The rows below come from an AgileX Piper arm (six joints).
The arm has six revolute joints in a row. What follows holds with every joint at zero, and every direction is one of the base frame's.
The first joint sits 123 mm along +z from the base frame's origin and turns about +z.
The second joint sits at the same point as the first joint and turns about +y.
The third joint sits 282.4 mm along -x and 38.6 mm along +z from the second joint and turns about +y.
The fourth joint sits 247.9 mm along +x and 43.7 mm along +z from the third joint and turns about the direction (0.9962, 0, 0.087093).
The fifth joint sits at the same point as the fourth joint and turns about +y.
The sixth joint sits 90.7 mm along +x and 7.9 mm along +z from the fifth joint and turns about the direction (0.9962, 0, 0.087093).
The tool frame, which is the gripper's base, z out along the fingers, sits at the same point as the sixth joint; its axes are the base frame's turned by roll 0, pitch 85.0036 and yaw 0 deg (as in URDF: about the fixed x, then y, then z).
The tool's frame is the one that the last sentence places.
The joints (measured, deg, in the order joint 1, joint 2, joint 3, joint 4, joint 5, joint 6), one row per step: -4.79 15.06 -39.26 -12.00 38.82 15.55; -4.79 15.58 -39.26 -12.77 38.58 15.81; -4.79 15.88 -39.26 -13.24 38.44 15.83; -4.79 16.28 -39.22 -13.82 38.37 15.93; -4.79 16.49 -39.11 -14.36 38.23 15.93; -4.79 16.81 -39.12 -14.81 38.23 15.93; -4.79 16.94 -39.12 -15.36 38.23 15.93
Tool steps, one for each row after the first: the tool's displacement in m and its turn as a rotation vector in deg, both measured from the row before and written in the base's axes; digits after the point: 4 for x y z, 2 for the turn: 0.0021 -0.0009 0.0002 -0.42 0.29 -0.37; 0.0012 -0.0005 0.0001 -0.39 0.19 -0.20; 0.0017 -0.0007 -0.0003 -0.39 0.39 -0.28; 0.0010 -0.0006 -0.0004 -0.48 0.22 -0.22; 0.0012 -0.0005 -0.0001 -0.37 0.34 -0.21; 0.0004 -0.0006 0.0000 -0.48 0.17 -0.25
